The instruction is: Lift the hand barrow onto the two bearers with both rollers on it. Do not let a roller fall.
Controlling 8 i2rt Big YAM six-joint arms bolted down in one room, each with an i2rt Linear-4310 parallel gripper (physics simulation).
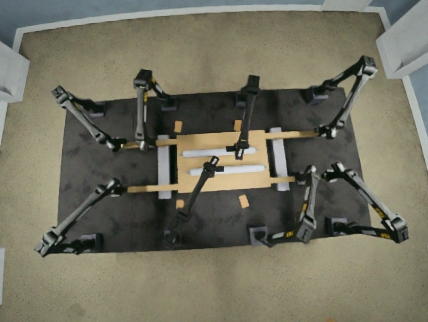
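The hand barrow point(225, 185) is level between the two pale bearers point(164, 167) point(281, 167), its handles crossing over them; any gap is unclear. Two white rollers point(210, 153) point(245, 169) lie lengthwise on its panel. At the left handles are the upper far-left gripper point(118, 145), the upper second-from-left gripper point(145, 145) and the lower far-left gripper point(119, 188). At the right handles are the upper far-right gripper point(324, 132), the lower third-from-left gripper point(300, 178) and the lower far-right gripper point(327, 175). The upper middle gripper point(233, 148) and lower middle gripper point(219, 169) are over the rollers. Finger closure is too small to tell.
Small wooden blocks point(178, 126) point(238, 125) point(180, 204) point(243, 201) lie above and below the panel on the dark mat point(135, 225). Arm bases line the mat's upper and lower edges. Both middle forearms reach across the panel's edges. The two lower right arms stand close together.
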